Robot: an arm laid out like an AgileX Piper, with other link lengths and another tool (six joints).
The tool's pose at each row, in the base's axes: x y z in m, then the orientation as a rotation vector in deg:
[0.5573, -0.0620, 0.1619, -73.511, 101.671, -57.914]
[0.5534, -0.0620, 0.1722, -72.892, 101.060, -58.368]
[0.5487, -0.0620, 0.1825, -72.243, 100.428, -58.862]
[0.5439, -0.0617, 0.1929, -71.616, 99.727, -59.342]
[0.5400, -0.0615, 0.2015, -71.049, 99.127, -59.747]
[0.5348, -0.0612, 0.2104, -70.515, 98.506, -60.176]
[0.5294, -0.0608, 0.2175, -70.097, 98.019, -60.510]
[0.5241, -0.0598, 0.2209, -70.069, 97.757, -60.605]
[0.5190, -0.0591, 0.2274, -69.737, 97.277, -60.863]
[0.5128, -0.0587, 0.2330, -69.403, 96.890, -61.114]
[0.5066, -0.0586, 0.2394, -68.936, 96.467, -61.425]
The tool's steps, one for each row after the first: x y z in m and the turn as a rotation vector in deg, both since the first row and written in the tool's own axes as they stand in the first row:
[-0.0001, -0.0076, -0.0079, 0.825, -0.118, 0.146]
[0.0001, -0.0149, -0.0166, 1.692, -0.220, 0.292]
[-0.0001, -0.0222, -0.0254, 2.585, -0.374, 0.415]
[-0.0001, -0.0283, -0.0327, 3.362, -0.505, 0.541]
[0.0000, -0.0341, -0.0412, 4.145, -0.632, 0.630]
[0.0002, -0.0381, -0.0492, 4.759, -0.731, 0.698]
[0.0002, -0.0388, -0.0555, 4.962, -0.844, 0.633]
[0.0002, -0.0424, -0.0630, 5.503, -0.987, 0.673]
[0.0008, -0.0449, -0.0709, 5.986, -1.071, 0.733]
[0.0016, -0.0481, -0.0792, 6.578, -1.135, 0.853]

